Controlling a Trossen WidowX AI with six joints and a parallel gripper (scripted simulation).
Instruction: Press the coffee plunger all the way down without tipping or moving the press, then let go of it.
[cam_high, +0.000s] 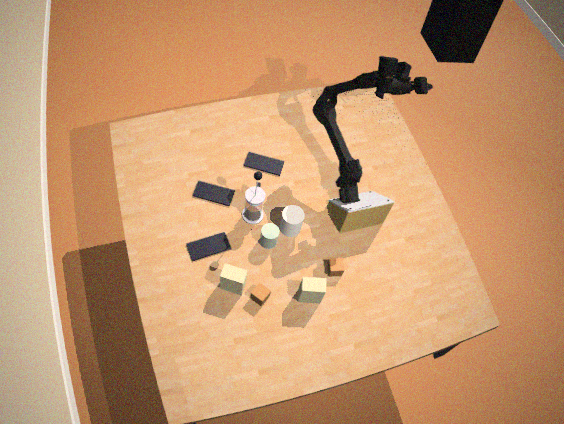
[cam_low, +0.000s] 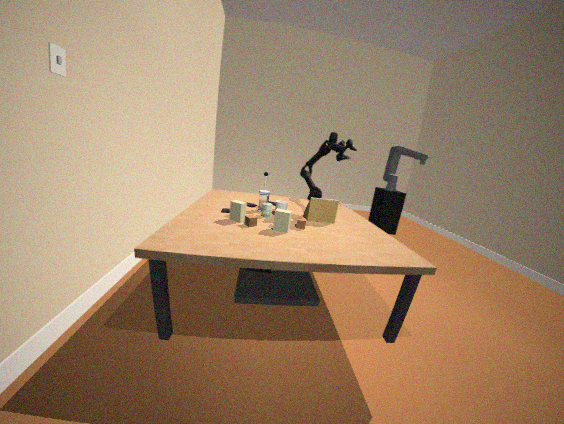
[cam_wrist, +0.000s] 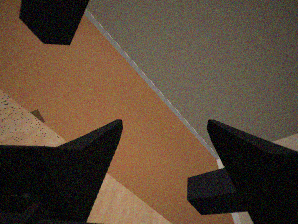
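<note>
Right now my gripper tip is 630 mm short of the coffee press, 350 mm above it and 160 mm to the right of it. Also, from my gripper tip: pale green cylinder: 600 mm ahead, 430 mm below, 290 mm to the left; white cylinder: 500 mm ahead, 430 mm below, 250 mm to the left.
</note>
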